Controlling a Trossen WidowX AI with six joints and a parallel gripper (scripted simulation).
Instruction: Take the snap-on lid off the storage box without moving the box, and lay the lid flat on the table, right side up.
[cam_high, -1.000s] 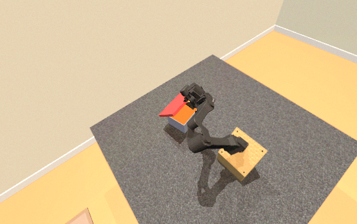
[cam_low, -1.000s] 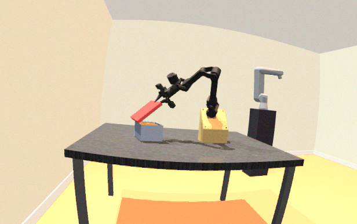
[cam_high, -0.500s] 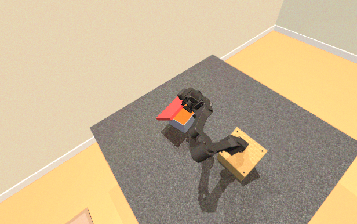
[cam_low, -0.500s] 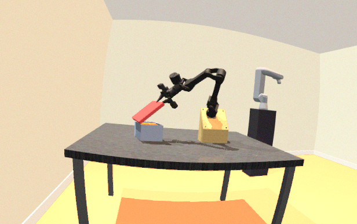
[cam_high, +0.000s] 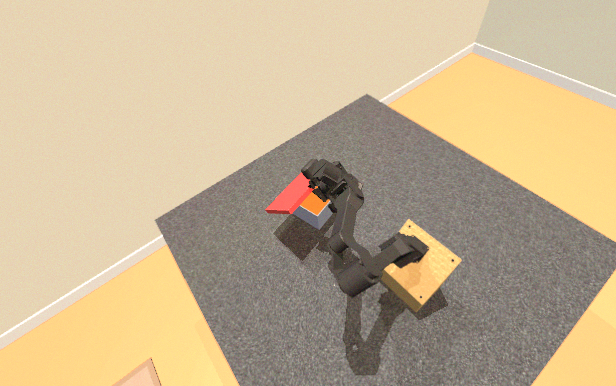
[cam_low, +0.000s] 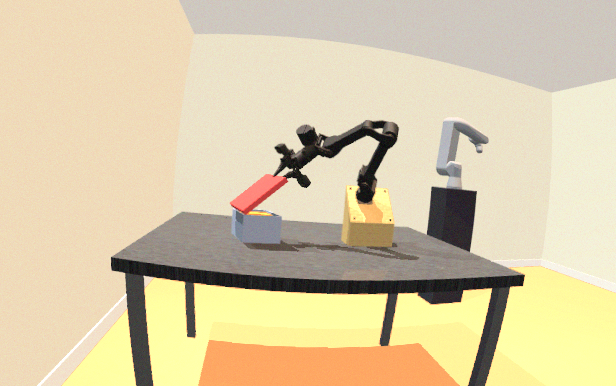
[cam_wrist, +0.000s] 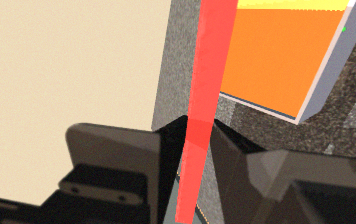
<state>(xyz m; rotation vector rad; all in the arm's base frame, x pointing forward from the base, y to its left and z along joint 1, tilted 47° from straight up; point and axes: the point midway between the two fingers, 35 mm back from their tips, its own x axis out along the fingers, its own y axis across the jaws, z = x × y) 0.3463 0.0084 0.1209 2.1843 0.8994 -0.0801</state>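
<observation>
My gripper tip is 60 mm short of the red lid, 10 mm to the right of it and 50 mm above it. The rest, counted from my gripper tip: storage box: 60 mm ahead, 70 mm to the right, 180 mm below.
</observation>
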